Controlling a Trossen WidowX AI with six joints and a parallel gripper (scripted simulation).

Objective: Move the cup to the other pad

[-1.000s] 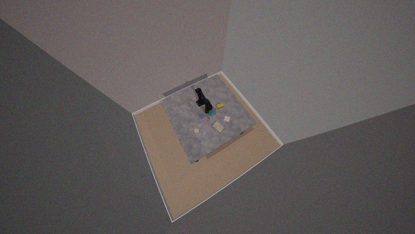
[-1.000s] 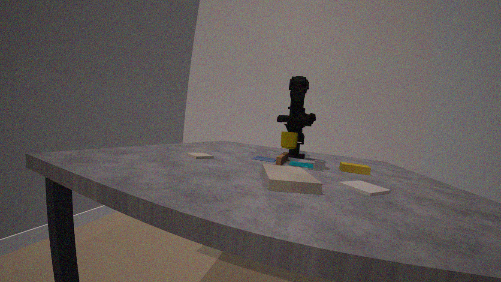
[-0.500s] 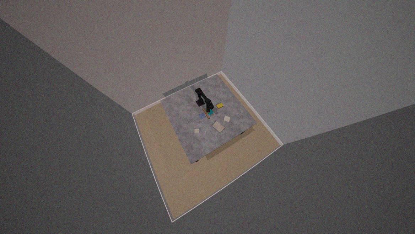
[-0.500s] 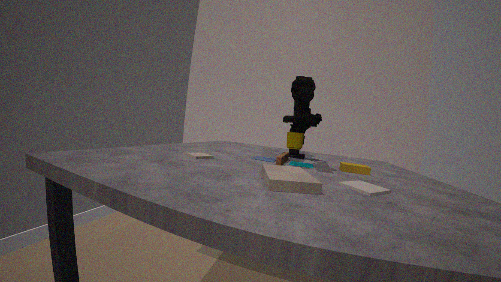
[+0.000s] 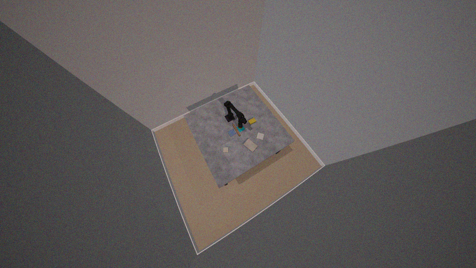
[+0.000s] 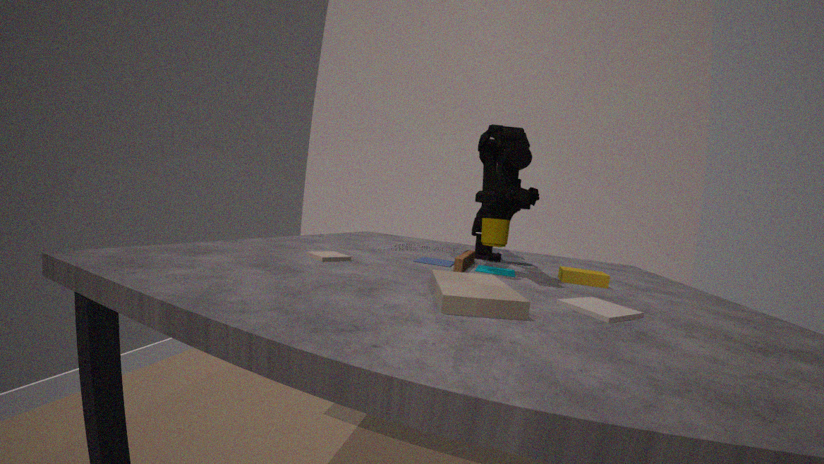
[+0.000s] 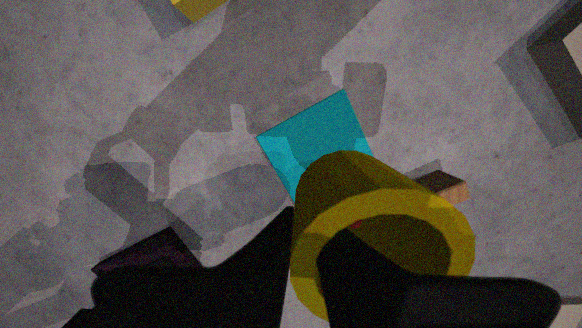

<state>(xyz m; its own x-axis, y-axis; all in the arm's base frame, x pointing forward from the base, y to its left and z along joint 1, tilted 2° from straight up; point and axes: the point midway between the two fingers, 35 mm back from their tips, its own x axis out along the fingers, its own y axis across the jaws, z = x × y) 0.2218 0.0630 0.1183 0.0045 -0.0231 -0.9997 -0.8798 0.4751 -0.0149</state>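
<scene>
Right now my gripper tip is 110 mm above the teal pad and 20 mm short of it. Also, from my gripper tip: orange wooden bar 90 mm below, 80 mm to the right, 20 mm ahead; then light blue pad 160 mm to the right, 110 mm below, 20 mm ahead; then yellow cup 20 mm to the right, 20 mm ahead.
</scene>
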